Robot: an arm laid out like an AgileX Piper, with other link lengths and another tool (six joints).
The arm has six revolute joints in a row. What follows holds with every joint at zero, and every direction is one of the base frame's. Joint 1 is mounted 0.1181 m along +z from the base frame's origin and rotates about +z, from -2.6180 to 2.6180 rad. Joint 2 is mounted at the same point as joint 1 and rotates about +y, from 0.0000 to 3.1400 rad. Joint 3 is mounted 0.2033 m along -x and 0.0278 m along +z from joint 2 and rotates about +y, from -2.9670 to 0.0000 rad. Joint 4 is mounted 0.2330 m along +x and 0.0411 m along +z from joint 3 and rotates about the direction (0.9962, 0, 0.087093), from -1.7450 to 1.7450 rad. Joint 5 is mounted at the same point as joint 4 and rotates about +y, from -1.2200 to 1.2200 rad. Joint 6 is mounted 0.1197 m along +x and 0.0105 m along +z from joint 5 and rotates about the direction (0.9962, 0, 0.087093), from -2.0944 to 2.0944 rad. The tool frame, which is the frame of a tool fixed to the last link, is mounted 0.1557 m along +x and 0.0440 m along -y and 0.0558 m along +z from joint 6; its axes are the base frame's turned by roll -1.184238, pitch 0.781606 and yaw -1.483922 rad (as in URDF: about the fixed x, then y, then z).
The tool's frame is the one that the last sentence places.
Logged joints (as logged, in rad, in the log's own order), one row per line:
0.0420, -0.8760, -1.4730, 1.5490, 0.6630, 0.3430
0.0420, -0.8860, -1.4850, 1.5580, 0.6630, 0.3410
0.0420, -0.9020, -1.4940, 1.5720, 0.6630, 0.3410
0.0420, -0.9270, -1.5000, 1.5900, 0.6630, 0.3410
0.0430, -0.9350, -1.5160, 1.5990, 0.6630, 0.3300
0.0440, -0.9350, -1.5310, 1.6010, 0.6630, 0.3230
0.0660, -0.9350, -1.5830, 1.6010, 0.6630, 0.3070
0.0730, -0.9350, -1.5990, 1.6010, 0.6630, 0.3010
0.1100, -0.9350, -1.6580, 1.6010, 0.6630, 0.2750
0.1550, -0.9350, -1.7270, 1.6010, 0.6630, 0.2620
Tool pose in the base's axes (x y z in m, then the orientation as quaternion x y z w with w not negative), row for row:
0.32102, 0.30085, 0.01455, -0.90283, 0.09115, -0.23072, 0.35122
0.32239, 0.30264, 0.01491, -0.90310, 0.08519, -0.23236, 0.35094
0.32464, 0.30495, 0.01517, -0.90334, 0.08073, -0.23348, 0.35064
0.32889, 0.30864, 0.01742, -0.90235, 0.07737, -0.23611, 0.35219
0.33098, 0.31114, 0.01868, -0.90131, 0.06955, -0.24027, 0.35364
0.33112, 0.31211, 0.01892, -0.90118, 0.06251, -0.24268, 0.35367
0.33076, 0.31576, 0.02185, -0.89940, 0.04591, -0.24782, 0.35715
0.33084, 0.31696, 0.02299, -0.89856, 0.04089, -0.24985, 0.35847
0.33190, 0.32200, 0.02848, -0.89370, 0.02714, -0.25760, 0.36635
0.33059, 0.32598, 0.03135, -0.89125, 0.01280, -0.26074, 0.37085
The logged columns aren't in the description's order. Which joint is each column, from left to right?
Columns, left to right: joint 4, joint 3, joint 6, joint 2, joint 1, joint 5.
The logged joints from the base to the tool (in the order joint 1, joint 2, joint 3, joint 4, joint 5, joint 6), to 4 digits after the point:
0.6630, 1.5490, -0.8760, 0.0420, 0.3430, -1.4730
0.6630, 1.5580, -0.8860, 0.0420, 0.3410, -1.4850
0.6630, 1.5720, -0.9020, 0.0420, 0.3410, -1.4940
0.6630, 1.5900, -0.9270, 0.0420, 0.3410, -1.5000
0.6630, 1.5990, -0.9350, 0.0430, 0.3300, -1.5160
0.6630, 1.6010, -0.9350, 0.0440, 0.3230, -1.5310
0.6630, 1.6010, -0.9350, 0.0660, 0.3070, -1.5830
0.6630, 1.6010, -0.9350, 0.0730, 0.3010, -1.5990
0.6630, 1.6010, -0.9350, 0.1100, 0.2750, -1.6580
0.6630, 1.6010, -0.9350, 0.1550, 0.2620, -1.7270

